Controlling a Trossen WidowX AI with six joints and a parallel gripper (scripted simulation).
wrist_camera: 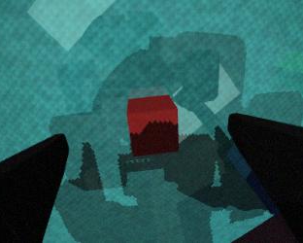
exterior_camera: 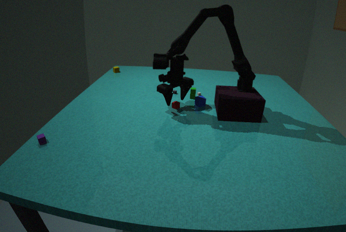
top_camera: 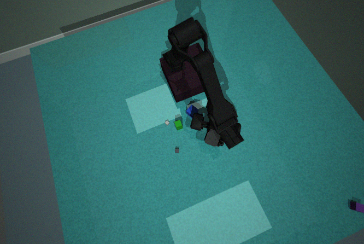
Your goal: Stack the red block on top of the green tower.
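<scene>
The red block is 1 cm below my gripper tip. The rest, counted from my gripper tip: small white cube (10 cm behind, 18 cm to the right, 2 cm below); small grey cube (3 cm ahead, 17 cm to the right, 2 cm below); blue block (11 cm behind, 6 cm to the right, 1 cm below).
</scene>
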